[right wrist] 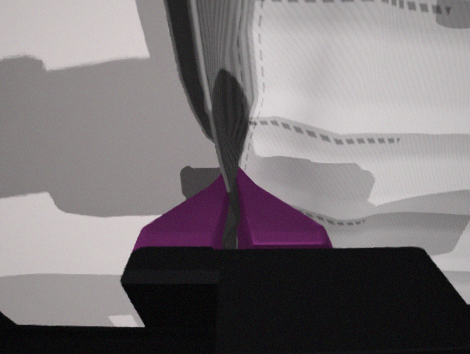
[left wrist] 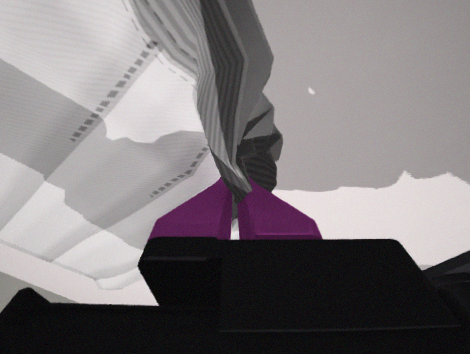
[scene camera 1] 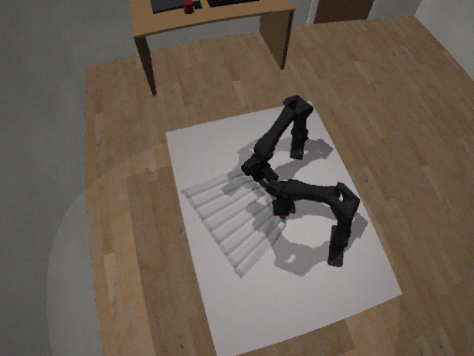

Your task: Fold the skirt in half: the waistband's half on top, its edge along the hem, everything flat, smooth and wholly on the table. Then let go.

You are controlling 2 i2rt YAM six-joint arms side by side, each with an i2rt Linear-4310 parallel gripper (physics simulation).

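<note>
The white pleated skirt point(scene camera 1: 220, 220) point(left wrist: 45, 30) point(right wrist: 350, 65) lies spread on the white table, its wide hem toward the picture's left and its ribbed waistband point(left wrist: 225, 75) point(right wrist: 225, 45) under the grippers at the right. My left gripper point(scene camera 1: 283, 216) point(left wrist: 235, 176) is shut on the waistband near its lower end in scene camera 1; the cloth is bunched and raised at the fingertips. My right gripper point(scene camera 1: 260, 181) point(right wrist: 233, 177) is shut on the waistband nearer its upper end, with a pinched fold running up from the fingers. The arms hide part of the waistband in scene camera 1.
The white table point(scene camera 1: 300, 310) carries both arms, with their bases at the picture's right. The skirt's hem corner comes close to the table's left edge. A wooden desk point(scene camera 1: 220, 19) with a red cup point(scene camera 1: 188, 6) stands on the floor beyond.
</note>
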